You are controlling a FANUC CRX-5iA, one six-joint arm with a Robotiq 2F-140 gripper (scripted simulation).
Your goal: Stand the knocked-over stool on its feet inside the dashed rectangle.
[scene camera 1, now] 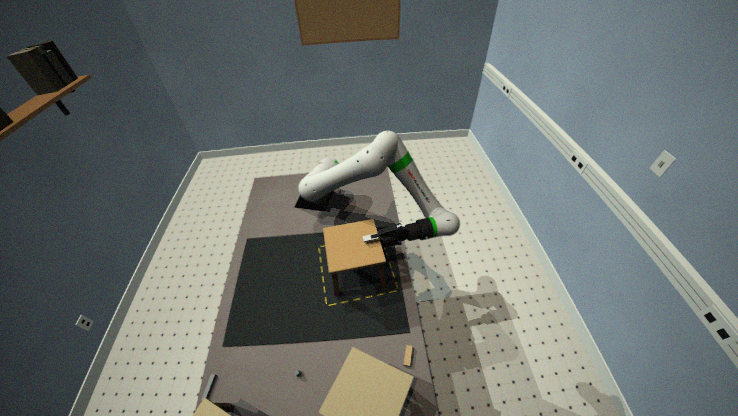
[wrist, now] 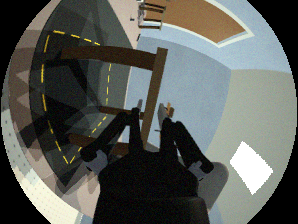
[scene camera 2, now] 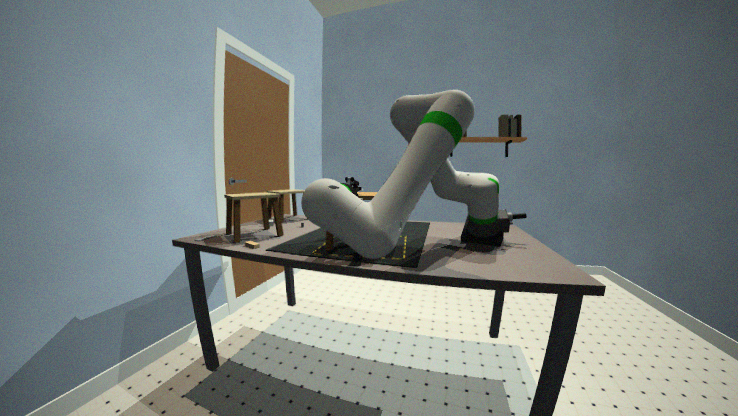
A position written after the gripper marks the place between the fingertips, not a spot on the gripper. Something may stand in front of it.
Note:
In view: the gripper (scene camera 1: 363, 242) and a wooden stool (scene camera 1: 346, 250).
The wooden stool also shows in the wrist view (wrist: 131, 57). The gripper shows as well in the wrist view (wrist: 150, 106).

